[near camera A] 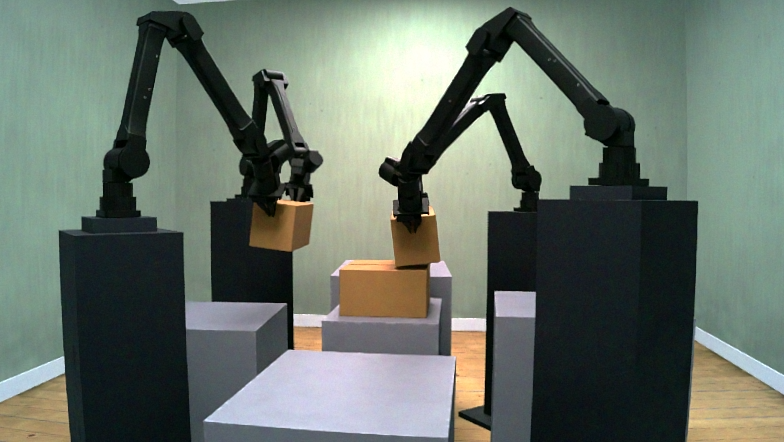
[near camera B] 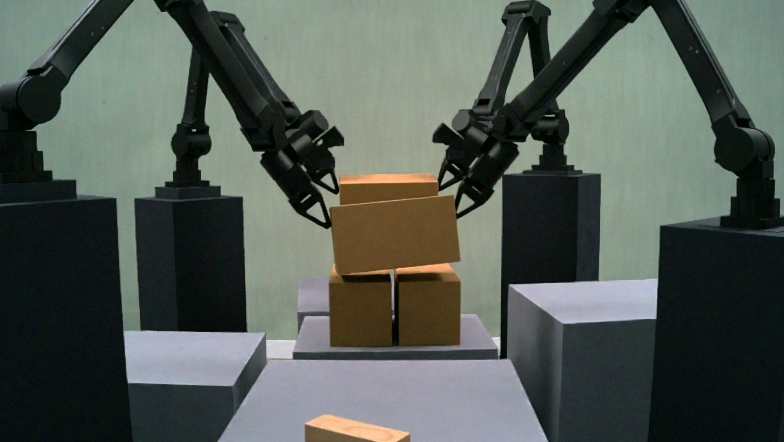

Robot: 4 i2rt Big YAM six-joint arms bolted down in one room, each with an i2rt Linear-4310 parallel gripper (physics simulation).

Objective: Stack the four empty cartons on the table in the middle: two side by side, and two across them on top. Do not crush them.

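Note:
Two cartons stand side by side (near camera B: 360, 311) (near camera B: 428, 307), a narrow gap between them, on the middle table (near camera B: 478, 336) (near camera A: 378, 336). In near camera A, one low carton (near camera A: 383, 291) shows. A third carton (near camera A: 418, 247) (near camera B: 395, 235) is tilted, its low end at the left lower carton's top in near camera B. It is between the near left gripper (near camera B: 328, 224) and near right gripper (near camera B: 457, 215). A fourth carton (near camera A: 280, 226) (near camera B: 388, 191) is held up between the far left gripper (near camera B: 336, 191) and far right gripper (near camera B: 440, 187). Whether their fingers are open is unclear.
A wide grey table (near camera A: 351, 389) (near camera B: 395, 389) stands in front, with a wooden block (near camera B: 356, 428) on it in near camera B. Grey blocks (near camera B: 192, 356) (near camera B: 592, 301) stand at both sides. Dark pedestals (near camera A: 126, 329) (near camera A: 609, 318) carry the arms.

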